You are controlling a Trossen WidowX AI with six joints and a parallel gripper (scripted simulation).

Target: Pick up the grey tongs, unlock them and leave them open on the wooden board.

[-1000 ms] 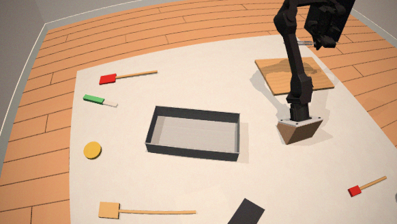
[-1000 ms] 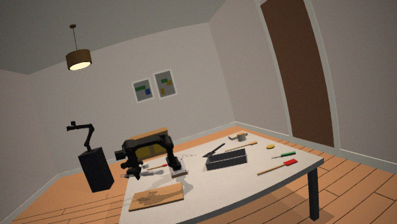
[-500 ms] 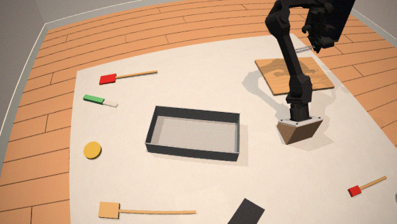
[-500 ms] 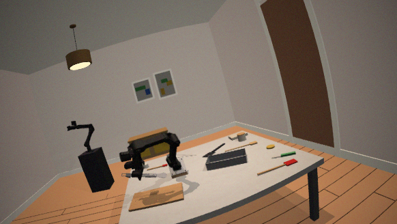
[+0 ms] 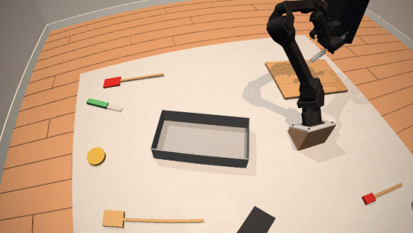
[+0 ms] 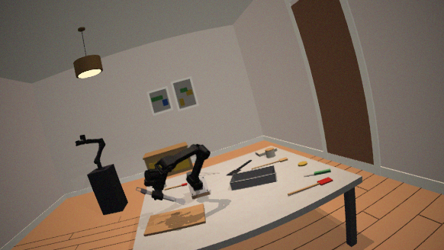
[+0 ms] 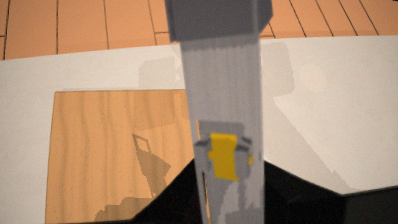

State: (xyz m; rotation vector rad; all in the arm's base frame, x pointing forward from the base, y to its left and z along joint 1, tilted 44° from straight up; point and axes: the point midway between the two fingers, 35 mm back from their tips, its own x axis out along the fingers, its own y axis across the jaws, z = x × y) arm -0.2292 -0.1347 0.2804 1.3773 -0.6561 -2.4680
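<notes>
My gripper tip is 1 cm to the left of the yellow lock piece and 4 cm below it. From my gripper tip the other things lie so: grey roasting tin 63 cm ahead, 23 cm to the left, 13 cm below; black slab 60 cm ahead, 61 cm to the left, 16 cm below; wooden board 7 cm ahead, 2 cm to the right, 15 cm below.
</notes>
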